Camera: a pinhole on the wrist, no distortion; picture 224 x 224 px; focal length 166.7 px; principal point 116.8 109.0 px. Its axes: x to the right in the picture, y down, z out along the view. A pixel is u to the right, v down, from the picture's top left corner.
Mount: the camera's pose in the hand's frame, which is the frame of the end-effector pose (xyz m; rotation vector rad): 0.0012 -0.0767 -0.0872 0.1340 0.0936 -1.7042
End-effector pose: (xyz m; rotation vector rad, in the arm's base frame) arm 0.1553 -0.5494 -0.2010 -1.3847 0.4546 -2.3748
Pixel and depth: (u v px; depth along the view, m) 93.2 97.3 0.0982
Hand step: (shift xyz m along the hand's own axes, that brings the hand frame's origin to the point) -0.0072 -0.0758 0.0119
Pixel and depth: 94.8 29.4 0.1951
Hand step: -0.0944 -0.0659 0.1081
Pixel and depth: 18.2 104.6 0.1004
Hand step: 0.0030 -0.0321 0.0206
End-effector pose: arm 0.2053 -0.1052 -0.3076 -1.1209 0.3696 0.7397
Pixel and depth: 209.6 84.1 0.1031
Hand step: -0.0253 -0.1453 0.0064
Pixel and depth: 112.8 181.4 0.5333
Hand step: 0.2138 -0.1704 0.4460
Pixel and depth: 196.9 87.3 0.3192
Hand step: -0.0716 -0.2660 0.2061
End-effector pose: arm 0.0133 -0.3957 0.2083 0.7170 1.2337 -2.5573
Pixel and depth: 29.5 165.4 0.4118
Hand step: 0.1537 0.0582 0.3533
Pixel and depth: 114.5 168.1 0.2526
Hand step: 0.0816 -0.1208 0.1647
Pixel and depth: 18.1 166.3 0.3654
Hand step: 0.1418 0.0672 0.3073
